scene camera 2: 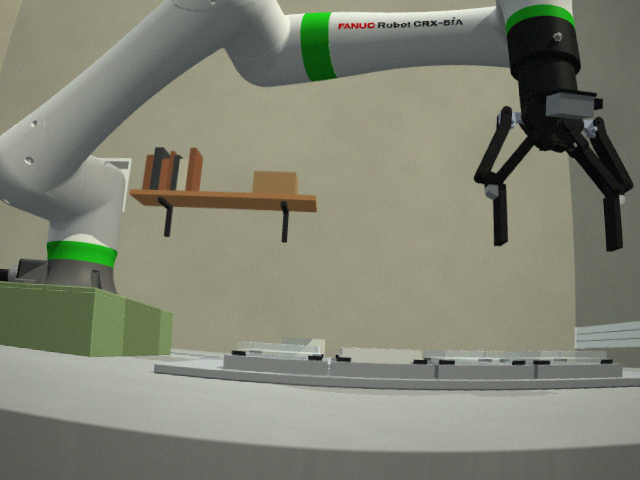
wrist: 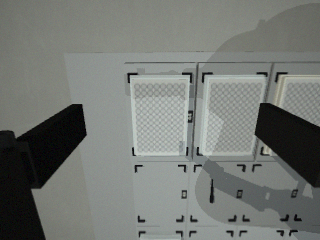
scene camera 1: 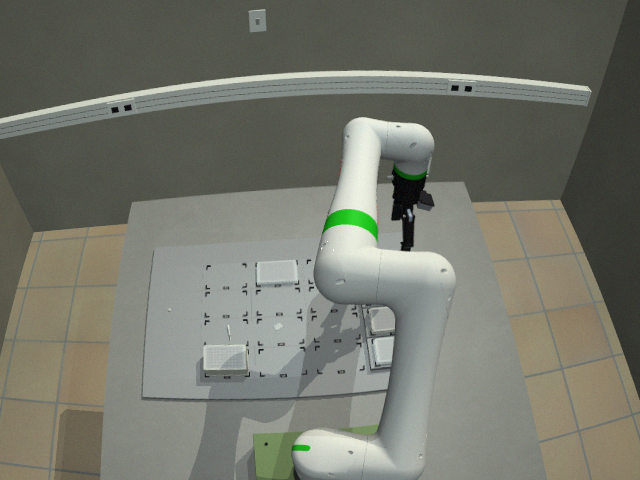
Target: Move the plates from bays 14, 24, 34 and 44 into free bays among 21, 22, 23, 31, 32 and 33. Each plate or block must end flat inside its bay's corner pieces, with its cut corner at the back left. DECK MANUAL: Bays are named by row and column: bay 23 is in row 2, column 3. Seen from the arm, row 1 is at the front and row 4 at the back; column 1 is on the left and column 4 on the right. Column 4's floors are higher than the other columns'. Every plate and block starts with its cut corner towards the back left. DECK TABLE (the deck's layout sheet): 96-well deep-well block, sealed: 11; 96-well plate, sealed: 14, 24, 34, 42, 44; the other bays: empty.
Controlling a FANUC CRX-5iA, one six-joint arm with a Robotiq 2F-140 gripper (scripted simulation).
My gripper shows in scene camera 2, in the wrist view and in scene camera 1 (399, 237). One and the same spot on my gripper: (wrist: 43, 149) is (scene camera 2: 610, 202).
